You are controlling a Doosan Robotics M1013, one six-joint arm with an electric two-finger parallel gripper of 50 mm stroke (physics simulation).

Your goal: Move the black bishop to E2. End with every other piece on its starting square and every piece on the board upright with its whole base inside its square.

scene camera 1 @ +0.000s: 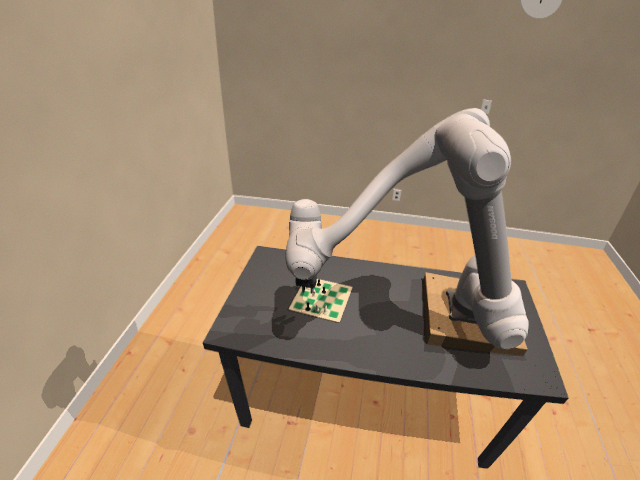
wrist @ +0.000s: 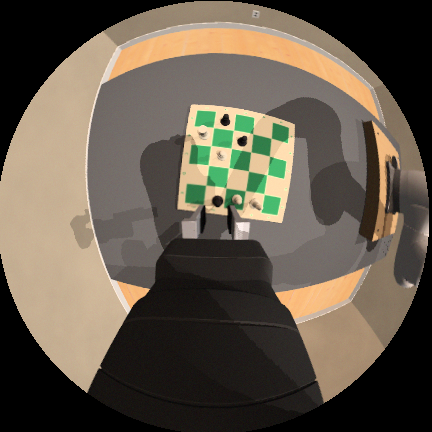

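Pixels of known places: gripper, between the fingertips: (scene camera 1: 307,291) (wrist: 216,213); arm's base, origin of its link: (scene camera 1: 468,308) (wrist: 391,189).
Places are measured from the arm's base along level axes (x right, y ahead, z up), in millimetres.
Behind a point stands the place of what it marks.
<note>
The black bishop (scene camera 1: 308,306) @(y 658, x -108, z -18 mm) (wrist: 217,201) @(y 660, x -102, z 0 mm) stands upright on E2, the light square between two green ones in row E of the green and cream board (scene camera 1: 338,306) @(y 540, x -62, z -37 mm) (wrist: 280,149) @(y 537, x 4, z -38 mm). Its base is too small to judge against the square's edges. My gripper (scene camera 1: 308,290) @(y 661, x -106, z 65 mm) (wrist: 216,213) @(y 661, x -106, z 65 mm) is open and empty, with its fingers apart above the board. In the wrist view the bishop shows between and just beyond the fingertips.
White pieces (wrist: 237,199) @(y 626, x -99, z -8 mm) (wrist: 256,204) @(y 591, x -106, z -8 mm) stand right of the bishop in row E. Another white piece (wrist: 220,155) @(y 657, x -24, z -16 mm) is in row C, a white rook (wrist: 202,132) @(y 688, x 14, z -5 mm) in row B. Black pieces (wrist: 225,120) @(y 649, x 47, z -25 mm) (wrist: 242,141) @(y 617, x 7, z -26 mm) stand in rows A and B.
</note>
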